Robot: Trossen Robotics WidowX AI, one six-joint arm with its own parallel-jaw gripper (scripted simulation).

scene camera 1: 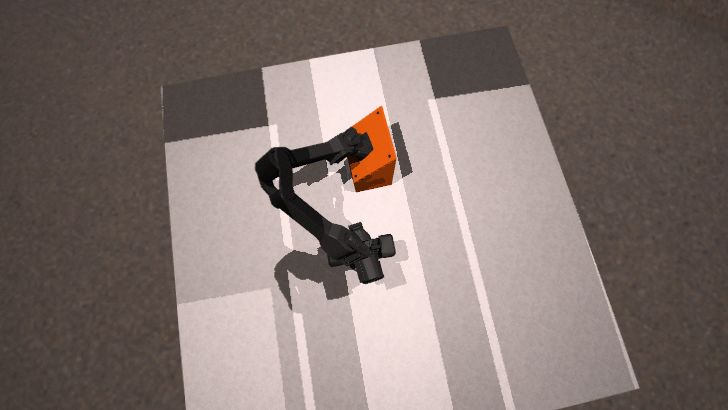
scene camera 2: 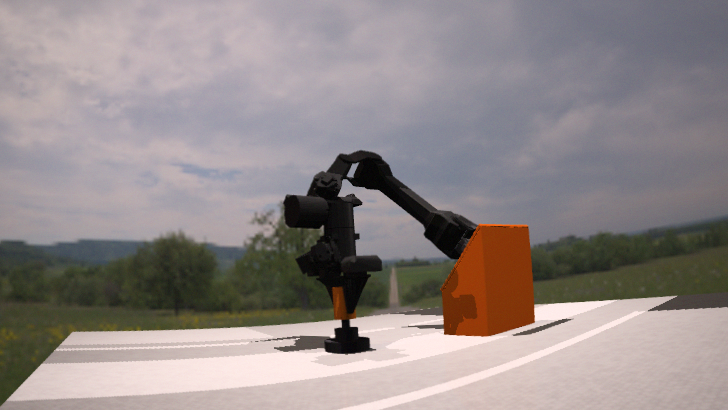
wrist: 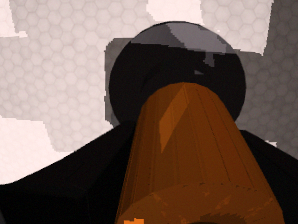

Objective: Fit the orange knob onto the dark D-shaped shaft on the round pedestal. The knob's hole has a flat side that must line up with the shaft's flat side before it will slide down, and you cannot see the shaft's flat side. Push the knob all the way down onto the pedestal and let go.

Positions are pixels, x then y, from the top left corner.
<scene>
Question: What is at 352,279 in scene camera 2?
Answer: My gripper.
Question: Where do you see an orange knob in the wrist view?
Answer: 187,153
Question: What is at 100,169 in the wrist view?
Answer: My gripper.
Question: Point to a dark pedestal with shaft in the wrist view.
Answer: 167,53
</scene>
